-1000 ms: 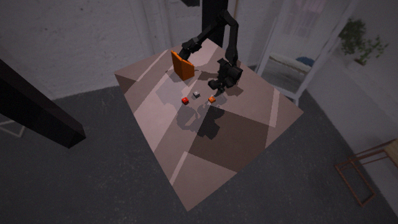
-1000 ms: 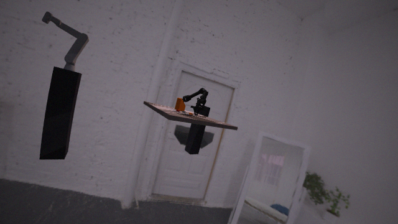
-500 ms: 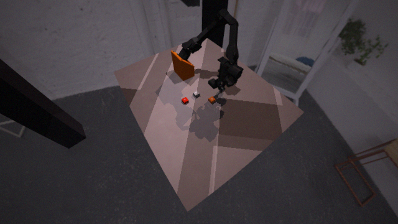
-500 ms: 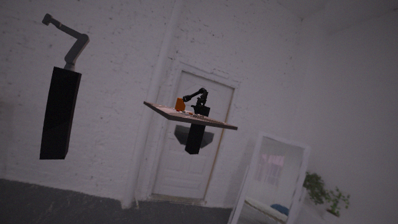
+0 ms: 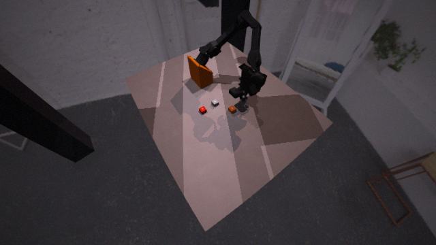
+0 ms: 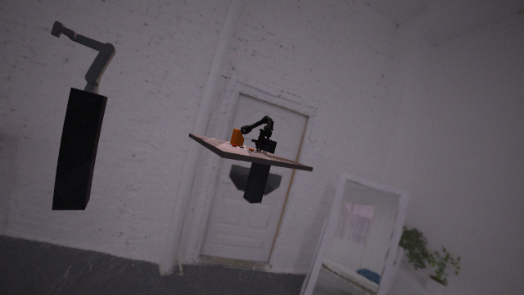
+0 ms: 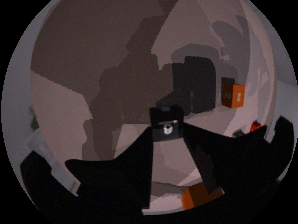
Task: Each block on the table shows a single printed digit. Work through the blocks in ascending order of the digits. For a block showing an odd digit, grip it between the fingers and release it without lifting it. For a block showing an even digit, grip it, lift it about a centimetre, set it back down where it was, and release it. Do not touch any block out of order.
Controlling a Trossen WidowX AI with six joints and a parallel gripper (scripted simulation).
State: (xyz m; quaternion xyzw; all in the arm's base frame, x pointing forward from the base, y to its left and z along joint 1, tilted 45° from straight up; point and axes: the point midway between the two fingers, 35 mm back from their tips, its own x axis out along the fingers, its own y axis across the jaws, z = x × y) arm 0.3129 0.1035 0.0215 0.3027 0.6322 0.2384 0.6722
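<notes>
Now: gripper tip 240 mm to the left of the red block and 80 mm past it. Also, from my gripper tip: orange block 110 mm to the right, 20 mm ahead.
</notes>
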